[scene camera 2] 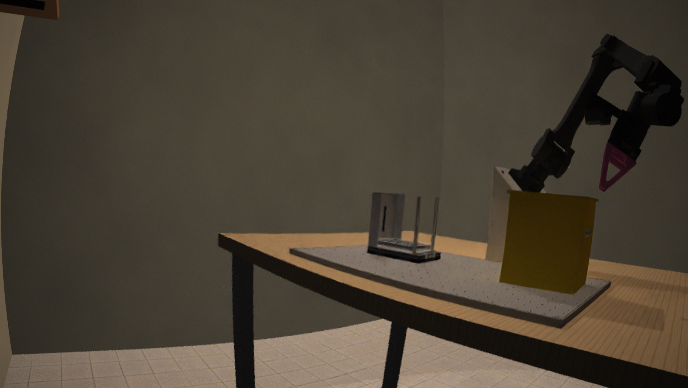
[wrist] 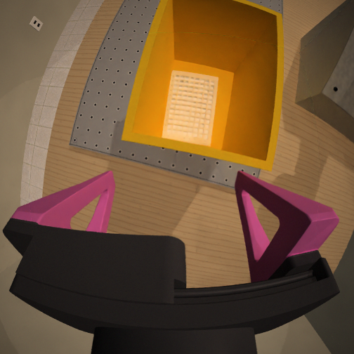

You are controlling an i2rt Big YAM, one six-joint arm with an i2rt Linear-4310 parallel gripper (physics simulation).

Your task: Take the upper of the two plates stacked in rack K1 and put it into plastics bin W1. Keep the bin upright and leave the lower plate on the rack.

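Places are measured from the arm's base along level axes (x right, y back, z down), in millimetres.
Pixels of known places: gripper, fingertip midpoint: [scene camera 2: 601,189]; arm's base, origin of the base link: [scene camera 2: 525,187].
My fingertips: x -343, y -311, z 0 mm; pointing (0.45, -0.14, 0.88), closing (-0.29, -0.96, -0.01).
Observation:
Ahead of a thing's pixels: the offset from my fingertips to its top centre. Level surfaces: height alone.
Plastics bin W1 {dx +111, dy +6, dz +17 mm} [scene camera 2: 547,240] [wrist: 252,100] is yellow and stands upright near the right end of the grey board. A pale gridded plate [wrist: 191,107] lies flat on the bin's floor in the wrist view. Rack K1 {dx +509, dy -15, dz +48 mm} [scene camera 2: 376,220] stands on the board to the left, with a back panel and thin clear posts. A low, flat plate {dx +520, dy -16, dz +163 mm} [scene camera 2: 402,244] shows on its base; its details are too small to make out. My gripper [scene camera 2: 604,188] [wrist: 174,177] is open and empty. It hangs above and just outside the bin's end, its magenta fingers pointing down.
The perforated grey board {dz +197 mm} [scene camera 2: 450,280] [wrist: 107,92] lies on the wooden table {dz +210 mm} [scene camera 2: 630,320] [wrist: 205,220]. A pale slanted mount [scene camera 2: 496,225] stands behind the bin under the arm's base; a grey block [wrist: 325,70] shows at the wrist view's right edge.

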